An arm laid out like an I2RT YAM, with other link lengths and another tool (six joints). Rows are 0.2 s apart.
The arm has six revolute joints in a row. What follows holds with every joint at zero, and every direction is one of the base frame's. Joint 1 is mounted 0.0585 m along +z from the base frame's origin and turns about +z. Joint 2 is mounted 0.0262 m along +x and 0.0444 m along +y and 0.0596 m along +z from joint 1 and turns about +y. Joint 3 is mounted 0.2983 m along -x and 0.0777 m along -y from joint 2 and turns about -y. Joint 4 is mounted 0.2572 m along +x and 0.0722 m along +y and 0.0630 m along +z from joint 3 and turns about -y. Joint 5 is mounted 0.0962 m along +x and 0.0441 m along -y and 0.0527 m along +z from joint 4 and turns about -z. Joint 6 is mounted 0.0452 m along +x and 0.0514 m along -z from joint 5 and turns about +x. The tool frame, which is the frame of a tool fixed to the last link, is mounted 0.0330 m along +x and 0.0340 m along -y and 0.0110 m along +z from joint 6; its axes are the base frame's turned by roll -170.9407, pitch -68.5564 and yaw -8.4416 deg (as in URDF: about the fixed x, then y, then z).
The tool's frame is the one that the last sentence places.
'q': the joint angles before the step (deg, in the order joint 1, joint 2, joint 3, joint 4, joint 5, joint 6). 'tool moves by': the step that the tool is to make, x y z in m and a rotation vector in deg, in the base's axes. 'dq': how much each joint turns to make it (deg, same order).
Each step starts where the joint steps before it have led.
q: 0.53 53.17 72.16 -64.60 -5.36 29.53
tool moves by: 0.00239 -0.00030 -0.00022 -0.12 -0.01 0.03
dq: -0.09 0.36 0.00 0.35 0.00 -0.17
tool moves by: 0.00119 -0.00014 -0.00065 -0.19 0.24 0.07
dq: 0.00 0.26 0.00 0.00 0.08 -0.18
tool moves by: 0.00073 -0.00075 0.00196 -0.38 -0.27 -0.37
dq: 0.00 0.17 0.35 0.09 0.53 0.00
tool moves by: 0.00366 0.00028 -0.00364 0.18 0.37 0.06
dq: 0.00 0.45 -0.61 0.70 -0.17 0.08
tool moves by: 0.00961 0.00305 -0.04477 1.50 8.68 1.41
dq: 0.00 2.80 -5.88 0.00 -2.10 -0.09
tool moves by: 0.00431 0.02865 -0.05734 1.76 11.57 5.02
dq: 7.19 4.22 -7.39 0.62 -1.16 3.16
